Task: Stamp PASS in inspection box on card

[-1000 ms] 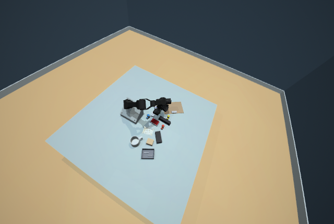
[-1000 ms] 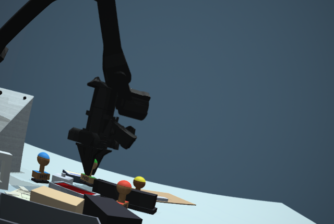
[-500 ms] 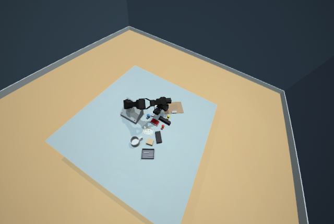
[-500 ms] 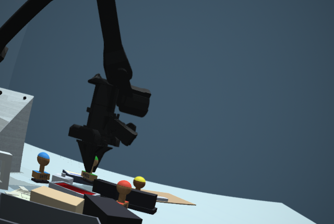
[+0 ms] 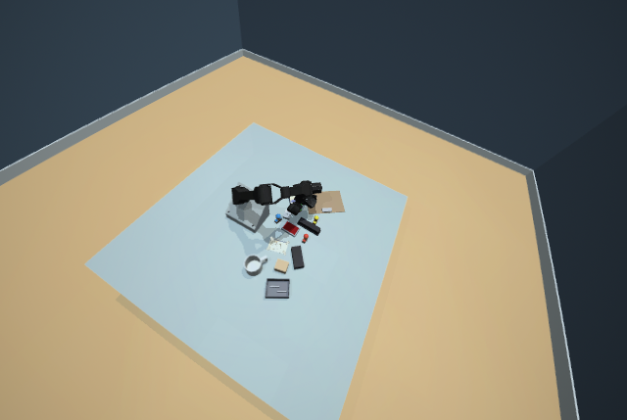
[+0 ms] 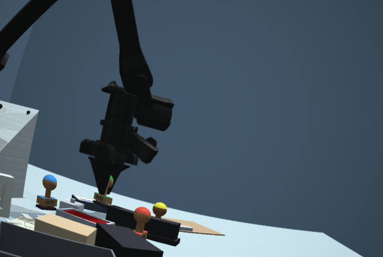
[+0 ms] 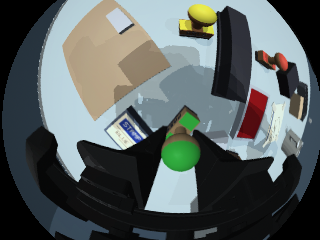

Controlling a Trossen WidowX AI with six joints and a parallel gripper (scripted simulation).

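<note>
Now: gripper tip 120 mm to the left of the red ink pad, 40 mm above it and 30 mm short of it. Also, from my gripper tip: yellow-knobbed stamp (120 mm ahead, 30 mm below); green-topped pass stamp (right at my gripper tip); long black block (110 mm ahead, 50 mm to the right, 30 mm below).
</note>
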